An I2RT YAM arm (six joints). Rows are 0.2 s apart.
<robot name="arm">
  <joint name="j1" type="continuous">
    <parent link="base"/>
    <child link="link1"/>
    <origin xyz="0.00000 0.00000 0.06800" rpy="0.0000 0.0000 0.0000"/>
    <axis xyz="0 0 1"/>
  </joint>
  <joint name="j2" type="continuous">
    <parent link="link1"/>
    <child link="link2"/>
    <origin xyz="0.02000 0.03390 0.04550" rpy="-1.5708 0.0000 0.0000"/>
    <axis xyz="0 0 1"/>
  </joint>
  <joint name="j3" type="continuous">
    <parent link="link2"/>
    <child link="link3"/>
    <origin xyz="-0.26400 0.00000 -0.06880" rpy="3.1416 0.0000 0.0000"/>
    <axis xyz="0 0 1"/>
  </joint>
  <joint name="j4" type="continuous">
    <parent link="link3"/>
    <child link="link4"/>
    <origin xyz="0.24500 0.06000 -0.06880" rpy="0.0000 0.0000 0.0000"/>
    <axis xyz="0 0 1"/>
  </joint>
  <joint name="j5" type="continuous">
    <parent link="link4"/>
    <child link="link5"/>
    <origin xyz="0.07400 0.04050 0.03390" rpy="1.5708 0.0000 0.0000"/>
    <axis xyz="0 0 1"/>
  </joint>
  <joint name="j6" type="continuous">
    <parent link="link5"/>
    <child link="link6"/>
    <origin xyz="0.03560 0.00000 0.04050" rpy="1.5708 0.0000 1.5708"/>
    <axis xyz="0 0 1"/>
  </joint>
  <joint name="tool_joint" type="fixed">
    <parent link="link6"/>
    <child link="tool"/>
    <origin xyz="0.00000 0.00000 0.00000" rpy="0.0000 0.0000 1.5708"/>
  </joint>
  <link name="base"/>
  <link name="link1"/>
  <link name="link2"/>
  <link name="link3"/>
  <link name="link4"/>
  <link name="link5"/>
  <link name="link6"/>
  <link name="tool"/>
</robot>
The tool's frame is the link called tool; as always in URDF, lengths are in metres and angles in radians. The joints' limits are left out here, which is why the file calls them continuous.
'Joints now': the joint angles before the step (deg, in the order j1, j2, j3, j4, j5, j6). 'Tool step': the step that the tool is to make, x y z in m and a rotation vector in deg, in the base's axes. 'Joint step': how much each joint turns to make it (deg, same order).
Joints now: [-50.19, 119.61, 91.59, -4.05, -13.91, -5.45]
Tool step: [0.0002, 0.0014, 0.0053, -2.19, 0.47, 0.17]
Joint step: [0.19, -0.65, -0.12, 0.49, 0.94, -1.54]
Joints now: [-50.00, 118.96, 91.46, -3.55, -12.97, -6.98]
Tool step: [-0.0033, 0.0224, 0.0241, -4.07, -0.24, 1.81]
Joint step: [1.53, -5.67, -3.77, 0.83, 0.98, -2.34]
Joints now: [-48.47, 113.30, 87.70, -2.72, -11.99, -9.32]
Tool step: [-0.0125, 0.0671, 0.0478, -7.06, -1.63, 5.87]
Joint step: [4.98, -14.56, -9.93, 0.82, 0.80, -3.83]
